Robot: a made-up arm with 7 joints. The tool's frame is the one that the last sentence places. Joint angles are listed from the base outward.
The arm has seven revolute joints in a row. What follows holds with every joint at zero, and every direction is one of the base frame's. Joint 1 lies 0.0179 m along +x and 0.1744 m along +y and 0.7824 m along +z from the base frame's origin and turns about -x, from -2.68 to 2.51 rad. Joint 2 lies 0.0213 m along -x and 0.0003 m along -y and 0.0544 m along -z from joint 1 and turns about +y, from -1.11 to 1.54 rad. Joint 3 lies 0.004 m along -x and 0.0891 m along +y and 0.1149 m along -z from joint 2 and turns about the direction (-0.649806, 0.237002, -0.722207), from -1.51 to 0.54 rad. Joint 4 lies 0.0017 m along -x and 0.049 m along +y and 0.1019 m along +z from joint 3 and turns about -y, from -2.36 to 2.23 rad. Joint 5 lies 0.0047 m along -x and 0.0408 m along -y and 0.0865 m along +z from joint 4 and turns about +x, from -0.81 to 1.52 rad. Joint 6 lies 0.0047 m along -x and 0.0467 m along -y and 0.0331 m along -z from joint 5 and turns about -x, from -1.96 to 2.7 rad. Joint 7 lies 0.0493 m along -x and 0.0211 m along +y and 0.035 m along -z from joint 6 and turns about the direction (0.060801, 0.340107, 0.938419), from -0.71 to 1.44 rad. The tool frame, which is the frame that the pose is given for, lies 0.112 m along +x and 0.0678 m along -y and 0.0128 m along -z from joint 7; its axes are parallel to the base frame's.
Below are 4 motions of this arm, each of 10 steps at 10 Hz.
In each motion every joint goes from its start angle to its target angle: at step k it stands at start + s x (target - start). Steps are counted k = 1, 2, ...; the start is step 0. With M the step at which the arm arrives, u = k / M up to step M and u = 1 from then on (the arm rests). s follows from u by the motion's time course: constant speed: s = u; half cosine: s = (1 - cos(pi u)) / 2; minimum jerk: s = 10 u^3 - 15 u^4 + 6 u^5.
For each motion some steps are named. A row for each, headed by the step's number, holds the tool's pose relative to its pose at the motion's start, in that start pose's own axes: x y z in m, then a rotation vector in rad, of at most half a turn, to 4 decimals.
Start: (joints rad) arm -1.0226 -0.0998 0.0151 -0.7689 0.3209 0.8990 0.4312
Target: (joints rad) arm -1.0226 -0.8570 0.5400 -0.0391 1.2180 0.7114 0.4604
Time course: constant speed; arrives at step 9
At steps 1, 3, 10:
1: 0.0037 0.0069 0.0108 0.0886 -0.1492 -0.1019
3: 0.0120 0.0173 0.0392 0.2373 -0.4831 -0.2696
10: -0.0094 0.0338 0.1581 0.3663 -1.6435 -0.4653

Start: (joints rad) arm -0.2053 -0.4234 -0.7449 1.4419 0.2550 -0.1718 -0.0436
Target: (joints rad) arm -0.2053 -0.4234 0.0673 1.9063 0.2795 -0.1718 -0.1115
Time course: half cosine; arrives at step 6
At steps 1, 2, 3, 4, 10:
1: 0.0017 0.0046 0.0000 -0.0409 -0.0073 0.0318
2: 0.0057 0.0174 -0.0014 -0.1473 -0.0243 0.1251
3: 0.0093 0.0356 -0.0066 -0.2792 -0.0399 0.2660
4: 0.0104 0.0534 -0.0155 -0.3944 -0.0446 0.4205
10: 0.0088 0.0699 -0.0277 -0.4918 -0.0361 0.5859

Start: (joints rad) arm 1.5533 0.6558 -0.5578 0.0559 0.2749 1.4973 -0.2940
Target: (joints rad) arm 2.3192 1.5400 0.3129 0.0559 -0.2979 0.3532 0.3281
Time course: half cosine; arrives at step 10
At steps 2, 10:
2: 0.0034 0.0034 -0.0016 -0.0667 0.1590 0.1109
10: -0.0308 0.0286 -0.0374 -0.4295 1.8811 0.4957

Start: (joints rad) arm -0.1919 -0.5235 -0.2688 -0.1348 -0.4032 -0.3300 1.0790
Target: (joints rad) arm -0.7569 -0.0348 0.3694 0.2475 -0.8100 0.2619 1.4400
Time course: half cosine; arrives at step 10
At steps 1, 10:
1: 0.0002 -0.0007 -0.0004 0.0007 0.0160 -0.0158
10: -0.0528 0.0201 0.0046 0.3637 0.9856 -0.2282

